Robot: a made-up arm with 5 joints.
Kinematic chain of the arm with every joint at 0, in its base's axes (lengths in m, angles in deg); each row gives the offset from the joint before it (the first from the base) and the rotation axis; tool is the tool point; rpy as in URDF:
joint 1: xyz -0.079 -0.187 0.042 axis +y
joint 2: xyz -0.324 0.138 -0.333 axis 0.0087 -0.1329 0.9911
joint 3: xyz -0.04 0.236 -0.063 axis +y
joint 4: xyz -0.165 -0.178 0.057 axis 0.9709 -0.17 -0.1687
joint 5: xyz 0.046 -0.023 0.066 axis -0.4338 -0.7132 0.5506
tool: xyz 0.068 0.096 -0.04 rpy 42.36 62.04 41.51
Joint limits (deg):
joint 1: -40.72..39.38
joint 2: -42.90..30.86
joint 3: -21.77..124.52
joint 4: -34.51..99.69
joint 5: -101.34..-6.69
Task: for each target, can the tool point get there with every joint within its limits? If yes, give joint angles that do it. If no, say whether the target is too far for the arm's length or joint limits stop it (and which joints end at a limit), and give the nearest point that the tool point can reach.
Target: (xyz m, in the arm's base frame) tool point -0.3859 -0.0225 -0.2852
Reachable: yes | joints 12.35 -3.42 105.22 69.09 -35.37
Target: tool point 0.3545 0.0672 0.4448
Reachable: no: joint limits stop it (at a limit: joint 1, joint 2, joint 5) | nearest point -0.0252 -0.0054 -0.3452 | short by 0.879 m
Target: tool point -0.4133 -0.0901 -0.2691
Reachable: yes | joints 12.51 -36.96 101.14 89.35 -49.52
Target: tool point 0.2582 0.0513 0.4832
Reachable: no: joint limits stop it (at a limit: joint 1, joint 2, joint 5) | nearest point -0.4667 0.0055 0.0344 | short by 0.854 m
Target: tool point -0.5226 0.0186 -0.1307
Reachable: yes | joints 12.29 0.61 6.09 46.02 -17.29
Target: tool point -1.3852 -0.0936 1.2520
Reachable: no: too far | nearest point -0.6498 -0.0373 0.1097 | short by 1.360 m
